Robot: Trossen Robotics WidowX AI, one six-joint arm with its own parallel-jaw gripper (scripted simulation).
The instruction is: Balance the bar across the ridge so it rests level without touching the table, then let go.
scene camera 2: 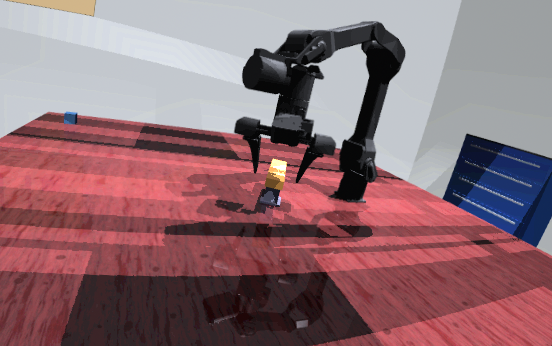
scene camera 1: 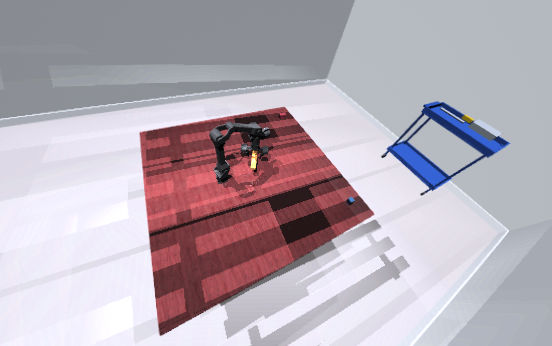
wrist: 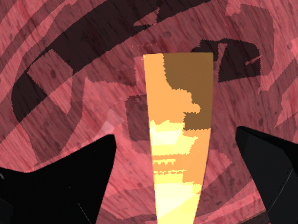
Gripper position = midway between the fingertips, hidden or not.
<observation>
My gripper (scene camera 2: pixel 275 177) is open, with nothing in its grasp.
My gripper is seen too in the wrist view (wrist: pixel 178 137).
</observation>
